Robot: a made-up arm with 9 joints. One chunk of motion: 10 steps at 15 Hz.
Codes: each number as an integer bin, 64 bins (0 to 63) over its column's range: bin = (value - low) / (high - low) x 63, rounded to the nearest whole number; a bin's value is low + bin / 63 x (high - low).
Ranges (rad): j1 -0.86..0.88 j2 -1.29..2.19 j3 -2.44..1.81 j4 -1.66..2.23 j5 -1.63..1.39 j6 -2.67..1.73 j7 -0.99..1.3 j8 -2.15..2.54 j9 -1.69..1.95
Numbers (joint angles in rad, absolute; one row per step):
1: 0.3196 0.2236 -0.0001 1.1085 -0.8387 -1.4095 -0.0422 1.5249 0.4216
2: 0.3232 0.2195 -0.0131 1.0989 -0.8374 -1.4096 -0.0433 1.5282 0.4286
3: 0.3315 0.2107 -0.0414 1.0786 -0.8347 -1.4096 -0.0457 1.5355 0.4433
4: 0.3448 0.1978 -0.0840 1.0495 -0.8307 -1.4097 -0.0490 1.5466 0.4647
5: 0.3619 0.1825 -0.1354 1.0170 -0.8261 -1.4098 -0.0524 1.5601 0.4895
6: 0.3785 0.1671 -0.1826 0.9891 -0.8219 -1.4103 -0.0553 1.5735 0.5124
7: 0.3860 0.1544 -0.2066 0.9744 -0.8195 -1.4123 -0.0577 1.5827 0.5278
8: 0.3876 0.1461 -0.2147 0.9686 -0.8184 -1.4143 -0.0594 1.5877 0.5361
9: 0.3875 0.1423 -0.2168 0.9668 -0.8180 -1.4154 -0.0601 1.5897 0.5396
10: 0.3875 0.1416 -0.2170 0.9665 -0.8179 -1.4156 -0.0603 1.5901 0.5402
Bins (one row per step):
1: 43 27 36 45 17 18 26 49 37
2: 43 27 36 45 17 18 26 49 37
3: 43 27 36 44 17 18 26 50 37
4: 44 27 35 44 17 18 26 50 37
5: 44 27 34 43 17 18 26 50 38
6: 45 26 33 43 17 18 26 50 38
7: 45 26 33 43 17 18 26 50 38
8: 45 26 33 43 17 18 26 50 39
9: 45 26 33 43 17 18 26 50 39
10: 45 26 33 43 17 18 26 50 39

